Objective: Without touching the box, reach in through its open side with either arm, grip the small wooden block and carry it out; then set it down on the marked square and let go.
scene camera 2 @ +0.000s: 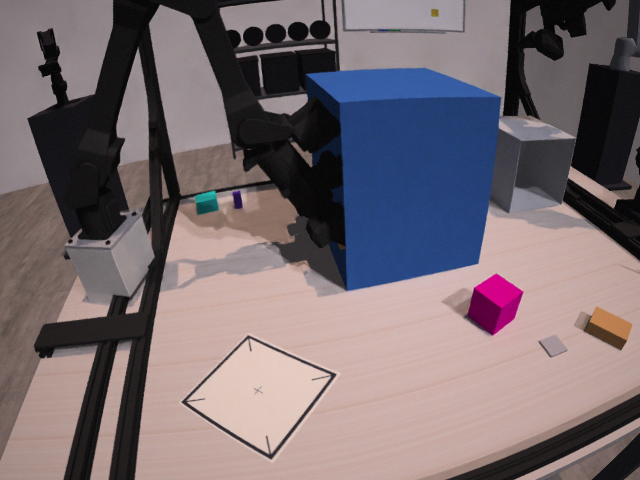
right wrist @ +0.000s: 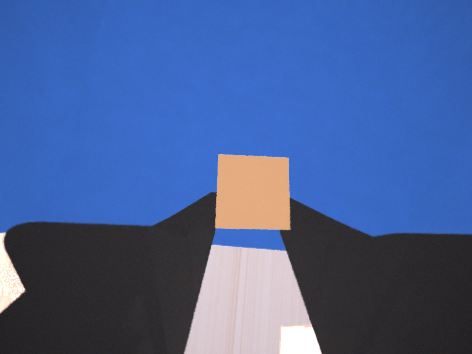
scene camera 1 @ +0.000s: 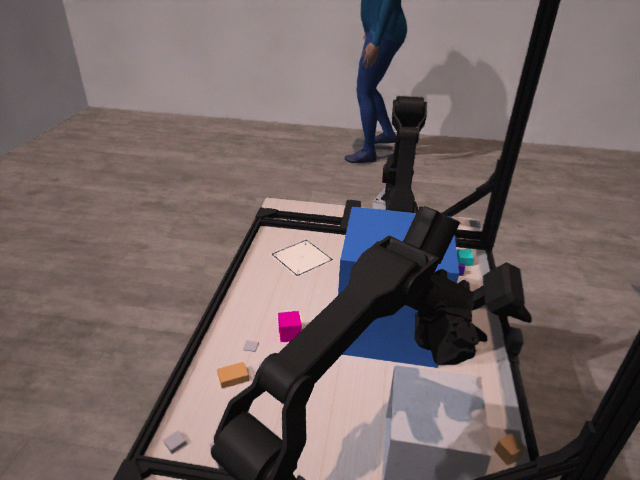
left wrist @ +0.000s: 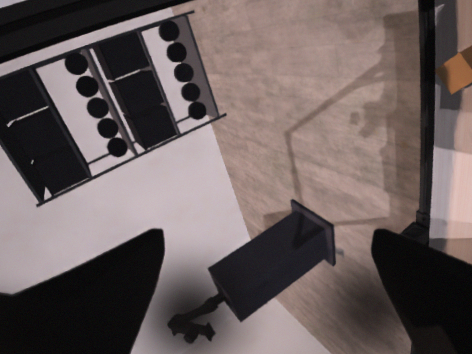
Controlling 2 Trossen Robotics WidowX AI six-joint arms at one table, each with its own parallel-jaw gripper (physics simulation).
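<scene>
The small tan wooden block [right wrist: 253,192] sits between the fingertips of my right gripper [right wrist: 247,200] in the right wrist view, with a finger against each side. Whether it is raised cannot be told. The gripper reaches into the blue box [scene camera 2: 418,180] [scene camera 1: 377,232] through its open side, at the left in scene camera 2, where the box wall mostly hides the fingertips. My left gripper [left wrist: 268,240] is open and empty in the left wrist view, away from the box. The marked square [scene camera 2: 258,374] [scene camera 1: 302,257] lies flat on the table, away from the box.
A magenta cube [scene camera 2: 494,304] [scene camera 1: 289,326], an orange block [scene camera 2: 608,327] [scene camera 1: 232,375] and a flat grey piece [scene camera 2: 553,345] lie on the table. A grey open box [scene camera 2: 537,131] [scene camera 1: 439,408] stands beyond the blue one. Teal [scene camera 2: 206,202] and purple [scene camera 2: 237,199] blocks lie near the table's far edge.
</scene>
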